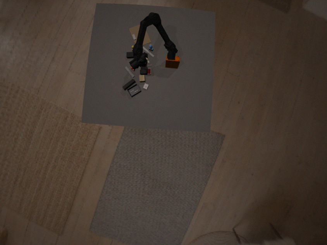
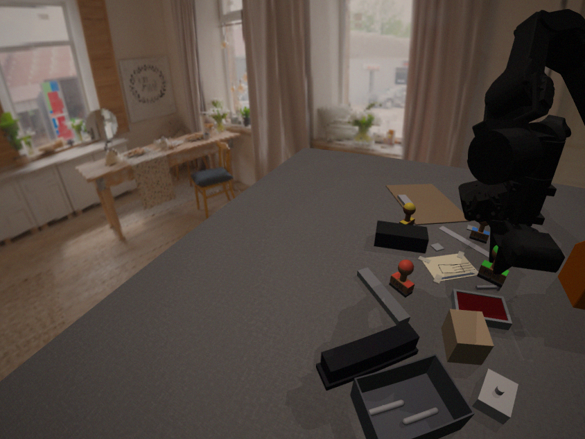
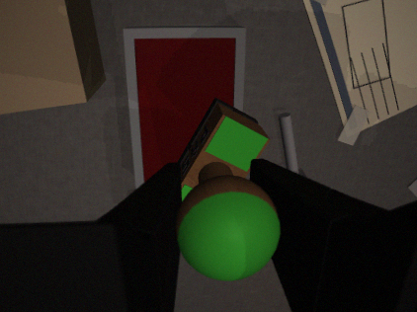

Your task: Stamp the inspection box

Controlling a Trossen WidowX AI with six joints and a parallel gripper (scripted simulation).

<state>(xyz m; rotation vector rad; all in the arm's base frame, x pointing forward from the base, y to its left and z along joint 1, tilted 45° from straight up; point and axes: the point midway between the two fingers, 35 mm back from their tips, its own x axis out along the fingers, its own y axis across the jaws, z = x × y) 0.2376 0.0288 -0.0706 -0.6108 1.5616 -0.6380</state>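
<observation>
My gripper tip is now 40 mm short of the cream card, 100 mm to the left of it and 90 mm above it. From my gripper tip the other things lie so: green-knobbed pass stamp: right at my gripper tip; then bolt: 40 mm behind, 60 mm to the right, 80 mm below; then red ink pad: 10 mm to the left, 90 mm below.
</observation>
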